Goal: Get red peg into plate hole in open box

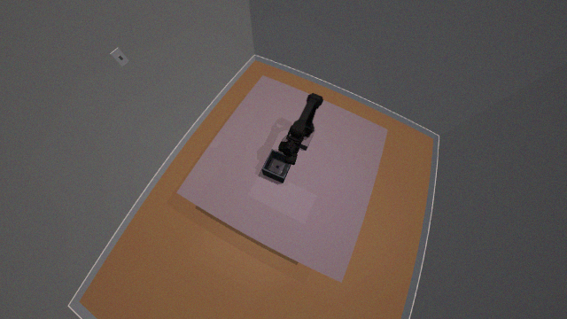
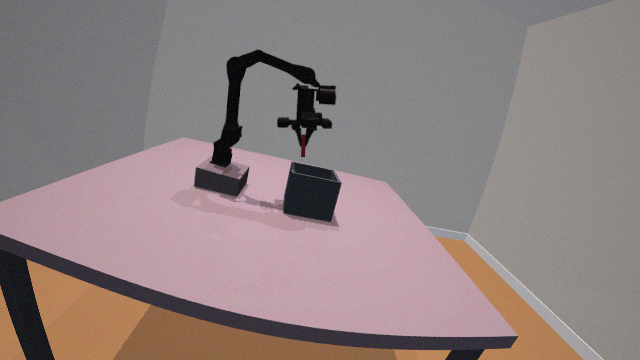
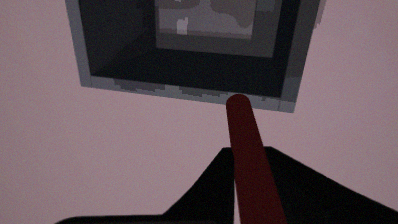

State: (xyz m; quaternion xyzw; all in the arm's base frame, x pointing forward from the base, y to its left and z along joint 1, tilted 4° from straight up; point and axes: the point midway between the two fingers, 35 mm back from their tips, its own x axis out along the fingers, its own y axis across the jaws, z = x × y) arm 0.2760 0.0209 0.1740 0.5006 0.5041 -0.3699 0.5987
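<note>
The grey plate lies 60 mm ahead of my gripper tip, 70 mm to the right of it and 150 mm below it. From my gripper tip the other things lie so: red peg: 10 mm to the right.
</note>
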